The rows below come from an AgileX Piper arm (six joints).
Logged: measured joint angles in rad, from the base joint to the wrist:
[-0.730 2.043 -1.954 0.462 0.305 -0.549]
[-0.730 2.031 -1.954 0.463 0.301 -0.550]
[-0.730 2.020 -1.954 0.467 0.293 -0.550]
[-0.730 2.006 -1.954 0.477 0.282 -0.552]
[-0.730 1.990 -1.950 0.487 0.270 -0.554]
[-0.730 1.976 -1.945 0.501 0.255 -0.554]
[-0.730 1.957 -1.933 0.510 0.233 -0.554]
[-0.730 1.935 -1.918 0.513 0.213 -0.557]
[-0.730 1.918 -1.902 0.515 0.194 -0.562]
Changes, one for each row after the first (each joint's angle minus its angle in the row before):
[0.000 -0.012 0.000 0.001 -0.004 -0.001]
[0.000 -0.011 0.000 0.004 -0.008 0.000]
[0.000 -0.014 0.000 0.010 -0.011 -0.002]
[0.000 -0.016 0.004 0.010 -0.012 -0.002]
[0.000 -0.014 0.005 0.014 -0.015 0.000]
[0.000 -0.019 0.012 0.009 -0.022 0.000]
[0.000 -0.022 0.015 0.003 -0.020 -0.003]
[0.000 -0.017 0.016 0.002 -0.019 -0.005]

